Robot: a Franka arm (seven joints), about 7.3 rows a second.
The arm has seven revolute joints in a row. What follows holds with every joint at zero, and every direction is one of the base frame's. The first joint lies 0.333 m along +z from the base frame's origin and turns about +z. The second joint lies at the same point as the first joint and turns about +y. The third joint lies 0.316 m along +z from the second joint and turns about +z. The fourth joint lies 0.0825 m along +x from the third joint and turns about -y. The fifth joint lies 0.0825 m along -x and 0.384 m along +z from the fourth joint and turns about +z. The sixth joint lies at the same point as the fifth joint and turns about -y. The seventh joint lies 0.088 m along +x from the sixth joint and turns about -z. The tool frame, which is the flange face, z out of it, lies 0.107 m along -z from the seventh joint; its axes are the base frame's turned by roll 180, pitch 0 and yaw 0 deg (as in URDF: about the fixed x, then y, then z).
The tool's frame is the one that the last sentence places.
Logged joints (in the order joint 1, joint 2, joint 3, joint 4, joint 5, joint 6, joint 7), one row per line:
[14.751, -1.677, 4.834, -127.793, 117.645, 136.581, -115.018]
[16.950, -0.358, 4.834, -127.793, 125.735, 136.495, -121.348]
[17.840, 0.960, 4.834, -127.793, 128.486, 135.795, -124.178]
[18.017, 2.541, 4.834, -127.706, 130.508, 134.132, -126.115]
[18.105, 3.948, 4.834, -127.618, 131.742, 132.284, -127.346]
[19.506, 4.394, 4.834, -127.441, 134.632, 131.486, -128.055]
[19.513, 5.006, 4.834, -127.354, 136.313, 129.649, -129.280]
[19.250, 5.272, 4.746, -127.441, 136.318, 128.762, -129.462]
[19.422, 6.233, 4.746, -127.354, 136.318, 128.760, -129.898]
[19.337, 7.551, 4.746, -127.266, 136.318, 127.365, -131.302]
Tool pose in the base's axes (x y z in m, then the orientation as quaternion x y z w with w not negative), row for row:
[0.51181, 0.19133, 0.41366, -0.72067, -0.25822, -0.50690, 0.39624]
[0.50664, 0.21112, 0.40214, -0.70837, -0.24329, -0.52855, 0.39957]
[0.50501, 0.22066, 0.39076, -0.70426, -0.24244, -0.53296, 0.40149]
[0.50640, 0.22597, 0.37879, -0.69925, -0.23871, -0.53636, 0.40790]
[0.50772, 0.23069, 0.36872, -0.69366, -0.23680, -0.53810, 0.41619]
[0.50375, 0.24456, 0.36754, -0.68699, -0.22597, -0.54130, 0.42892]
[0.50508, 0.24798, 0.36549, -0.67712, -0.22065, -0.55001, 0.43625]
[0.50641, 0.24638, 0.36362, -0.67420, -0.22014, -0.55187, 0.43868]
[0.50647, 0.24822, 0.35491, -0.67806, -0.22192, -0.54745, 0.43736]
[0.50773, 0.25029, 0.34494, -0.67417, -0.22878, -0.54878, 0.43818]
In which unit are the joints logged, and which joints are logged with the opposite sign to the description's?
The joints are logged in degrees. Opposite sign: none.
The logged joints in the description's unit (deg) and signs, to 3 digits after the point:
[14.751, -1.677, 4.834, -127.793, 117.645, 136.581, -115.018]
[16.950, -0.358, 4.834, -127.793, 125.735, 136.495, -121.348]
[17.840, 0.960, 4.834, -127.793, 128.486, 135.795, -124.178]
[18.017, 2.541, 4.834, -127.706, 130.508, 134.132, -126.115]
[18.105, 3.948, 4.834, -127.618, 131.742, 132.284, -127.346]
[19.506, 4.394, 4.834, -127.441, 134.632, 131.486, -128.055]
[19.513, 5.006, 4.834, -127.354, 136.313, 129.649, -129.280]
[19.250, 5.272, 4.746, -127.441, 136.318, 128.762, -129.462]
[19.422, 6.233, 4.746, -127.354, 136.318, 128.760, -129.898]
[19.337, 7.551, 4.746, -127.266, 136.318, 127.365, -131.302]

